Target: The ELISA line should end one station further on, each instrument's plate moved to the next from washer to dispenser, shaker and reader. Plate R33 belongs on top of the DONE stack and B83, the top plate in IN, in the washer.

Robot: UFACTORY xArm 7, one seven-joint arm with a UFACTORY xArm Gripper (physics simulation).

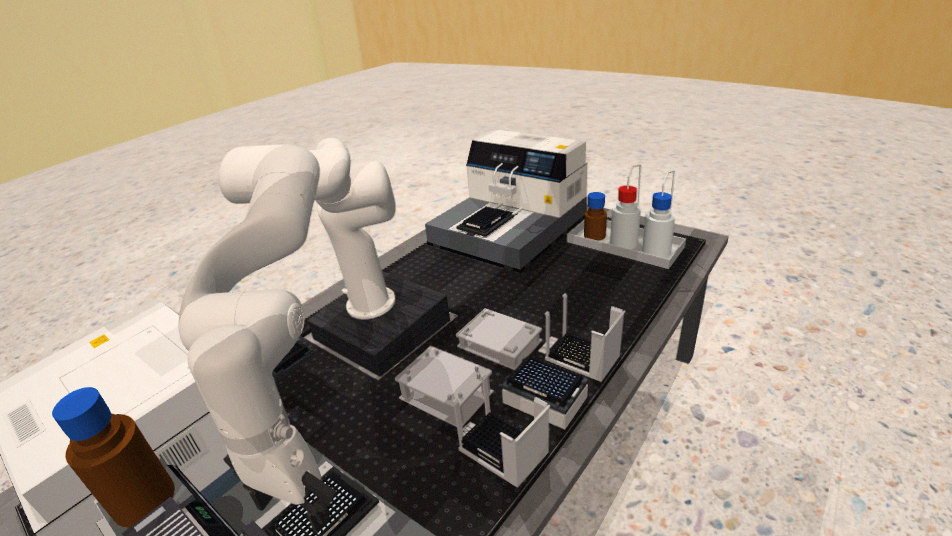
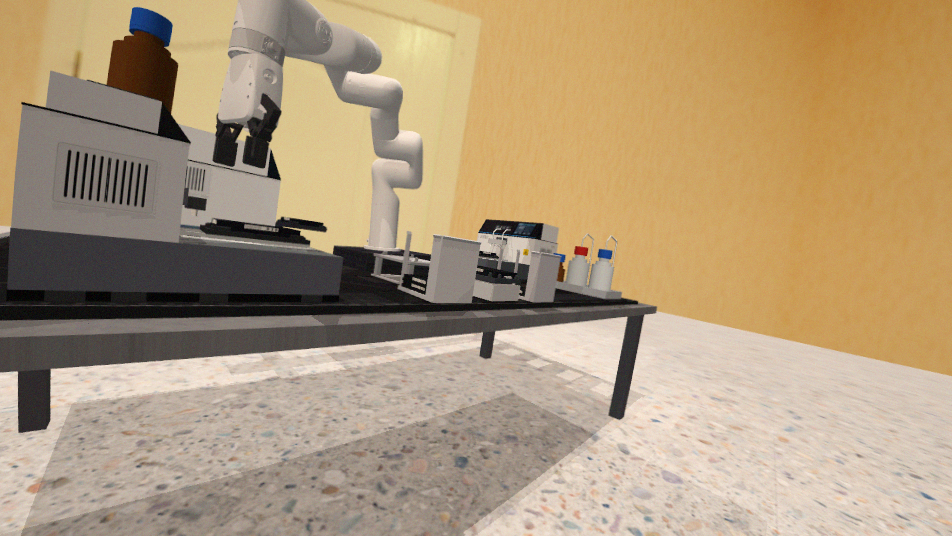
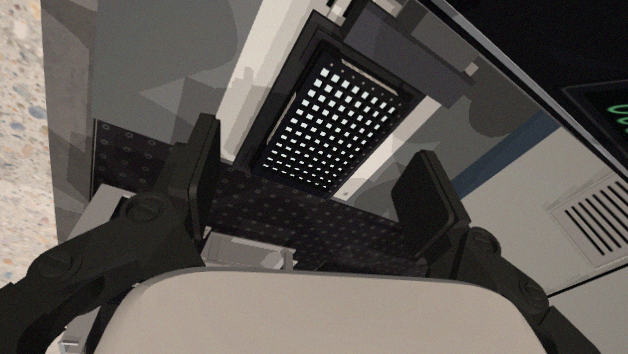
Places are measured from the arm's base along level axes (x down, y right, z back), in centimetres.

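Pixels of known places: gripper, fingertip midpoint: [image 1: 294,512] [image 2: 237,165] [image 3: 317,158]; arm's base at its link origin: [image 1: 371,303] [image 2: 382,249].
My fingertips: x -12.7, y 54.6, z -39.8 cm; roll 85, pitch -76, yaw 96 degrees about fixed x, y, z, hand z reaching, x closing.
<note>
For each thing: its top centre in the pictures, then the offset to it from my fingertips. "spot": a spot on its surface instead.
- white-welled black plate at its top centre: [image 3: 325,142] [image 1: 316,509] [image 2: 256,224] dx +8.8, dy -4.8, dz +4.1 cm
- blue-welled plate at its top centre: [image 1: 545,376] [image 3: 122,294] [image 2: 486,268] dx +11.6, dy -50.7, dz -11.2 cm
- low pale block at a spot on its surface: [image 1: 568,416] spot: dx +15.7, dy -46.8, dz -18.1 cm
- farther rack at a spot on its surface: [image 1: 607,342] spot: dx +8.8, dy -62.9, dz -19.3 cm
- yellowish-dotted plate at its top centre: [image 1: 582,350] dx +16.3, dy -66.5, dz -12.5 cm
- white instrument at its top centre: [image 1: 104,374] [image 2: 177,136] dx -8.5, dy +4.3, dz +42.4 cm
- brown bottle at a spot on its surface: [image 1: 119,472] [image 2: 140,60] spot: dx -13.9, dy +12.8, dz +11.6 cm
- tray at a spot on its surface: [image 1: 676,253] spot: dx +16.4, dy -118.8, dz -19.8 cm
My gripper [image 1: 289,507] [image 2: 240,159] [image 3: 317,158] is open and empty, above the white-welled black plate [image 1: 349,496] [image 3: 337,120] on the near instrument, apparently the dispenser. The far instrument [image 1: 526,169] [image 2: 519,229], apparently the washer, holds a black plate [image 1: 486,219]. A blue-welled plate [image 1: 546,378] lies on a low pale block [image 1: 568,416], apparently the shaker. The near rack [image 1: 526,446] [image 2: 454,269], apparently IN, holds dark plates [image 1: 491,436]. The farther rack [image 1: 607,342] [image 2: 542,276], apparently DONE, holds a yellowish-dotted plate [image 1: 572,350]. Plate labels are unreadable.
A white instrument [image 1: 99,379], apparently the reader, stands behind the near one. A brown bottle [image 1: 119,472] [image 2: 143,69] stands on the near instrument. Two pale platforms [image 1: 499,331] [image 1: 443,376] stand beside the racks. A tray [image 1: 676,253] holds three bottles beside the far instrument.
</note>
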